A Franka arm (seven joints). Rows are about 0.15 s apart.
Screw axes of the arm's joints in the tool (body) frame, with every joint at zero. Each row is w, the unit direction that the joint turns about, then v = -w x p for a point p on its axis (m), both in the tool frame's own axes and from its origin. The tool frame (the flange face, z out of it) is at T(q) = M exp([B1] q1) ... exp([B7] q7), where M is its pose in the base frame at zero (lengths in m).
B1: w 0 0 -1 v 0.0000 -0.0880 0.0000
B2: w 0 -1 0 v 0.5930 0.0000 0.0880
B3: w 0 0 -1 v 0.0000 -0.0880 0.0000
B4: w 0 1 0 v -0.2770 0.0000 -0.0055
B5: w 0 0 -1 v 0.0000 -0.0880 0.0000
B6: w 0 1 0 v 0.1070 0.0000 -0.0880
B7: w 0 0 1 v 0.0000 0.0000 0.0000
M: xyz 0.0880 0.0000 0.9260 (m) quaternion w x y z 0 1 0 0
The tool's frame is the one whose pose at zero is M.
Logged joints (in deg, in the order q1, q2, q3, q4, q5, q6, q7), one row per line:
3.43, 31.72, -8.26, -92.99, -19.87, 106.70, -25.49
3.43, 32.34, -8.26, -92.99, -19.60, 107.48, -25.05
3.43, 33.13, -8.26, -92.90, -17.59, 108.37, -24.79
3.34, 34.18, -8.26, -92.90, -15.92, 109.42, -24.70
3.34, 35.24, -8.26, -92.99, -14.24, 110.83, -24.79
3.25, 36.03, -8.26, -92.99, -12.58, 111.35, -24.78
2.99, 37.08, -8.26, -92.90, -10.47, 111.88, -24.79
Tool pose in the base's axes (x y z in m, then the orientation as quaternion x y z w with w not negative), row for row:
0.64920, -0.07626, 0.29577, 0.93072, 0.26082, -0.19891, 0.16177
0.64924, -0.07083, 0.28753, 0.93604, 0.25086, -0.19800, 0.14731
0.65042, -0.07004, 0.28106, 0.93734, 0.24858, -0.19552, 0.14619
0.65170, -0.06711, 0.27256, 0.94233, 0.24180, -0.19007, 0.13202
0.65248, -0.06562, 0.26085, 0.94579, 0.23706, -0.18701, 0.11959
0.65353, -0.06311, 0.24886, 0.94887, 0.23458, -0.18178, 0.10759
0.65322, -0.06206, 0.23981, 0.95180, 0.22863, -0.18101, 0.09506
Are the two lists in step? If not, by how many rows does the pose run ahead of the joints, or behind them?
The pose runs 1 row behind the joints: the pose in row i belongs to the joints in row i - 1.
